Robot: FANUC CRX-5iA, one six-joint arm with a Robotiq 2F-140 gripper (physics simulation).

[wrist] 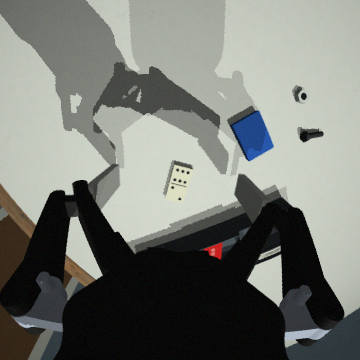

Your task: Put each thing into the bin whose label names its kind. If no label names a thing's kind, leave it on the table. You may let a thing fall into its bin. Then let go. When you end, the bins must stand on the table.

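Places are measured from the arm's base along level axes (x ahead, y left, z up), in metres.
Pixels of known places: gripper, fingertip midpoint: (178,179).
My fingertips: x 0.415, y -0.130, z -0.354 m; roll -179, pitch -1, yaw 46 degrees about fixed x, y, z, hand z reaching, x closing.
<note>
Ahead of a thing's pixels: the offset from my fingertips to its top centre. "spot": to the spot under its first point. Level surfaces: height alone.
A cream domino {dx +0.012, dy -0.009, dz -0.019 m} (179,183) with black dots lies flat on the table, between my fingers as seen from above and a little beyond the line of their tips. My gripper (178,179) is wide open and empty, above the table. A blue box or block {dx +0.021, dy +0.103, dz -0.016 m} (253,136) lies to the right, beyond the right finger. A hex nut {dx +0.020, dy +0.190, dz -0.018 m} (302,95) and a black bolt {dx +0.075, dy +0.179, dz -0.013 m} (311,134) lie at the far right. The black bins {spot: dx +0.091, dy -0.047, dz -0.020 m} (192,235) are partly hidden under the gripper body; a red piece {dx +0.127, dy -0.038, dz -0.001 m} (214,250) shows in them. The bin labels cannot be read.
The pale table top {dz -0.026 m} (320,200) has a wooden edge (17,210) at the lower left, with brown floor beyond. Shadows of the arm and gripper fall across the upper left and middle of the table. The bins' near side is hidden by the gripper.
</note>
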